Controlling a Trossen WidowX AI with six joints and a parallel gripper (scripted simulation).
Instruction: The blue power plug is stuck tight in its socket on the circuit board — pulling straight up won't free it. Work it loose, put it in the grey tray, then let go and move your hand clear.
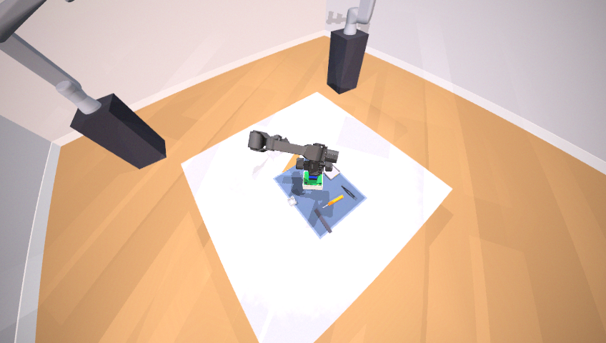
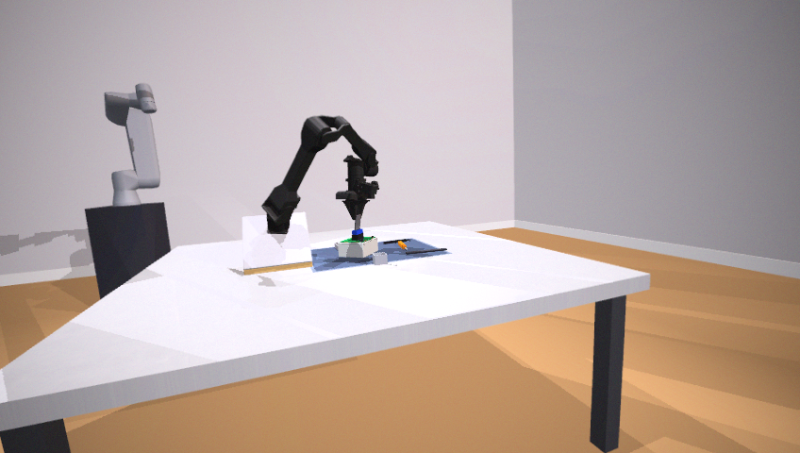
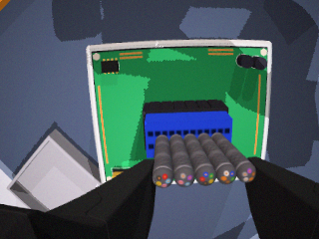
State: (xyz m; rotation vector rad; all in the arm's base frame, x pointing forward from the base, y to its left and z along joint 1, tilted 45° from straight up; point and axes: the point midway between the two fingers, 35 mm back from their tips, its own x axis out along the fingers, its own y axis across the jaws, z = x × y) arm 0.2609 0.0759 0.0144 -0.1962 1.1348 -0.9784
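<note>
The blue power plug is 4 cm below my gripper tip. Also, from my gripper tip: blue mat: 12 cm below, 5 cm ahead, 1 cm to the left; dark bar: 23 cm ahead, 12 cm below, 7 cm to the right.
</note>
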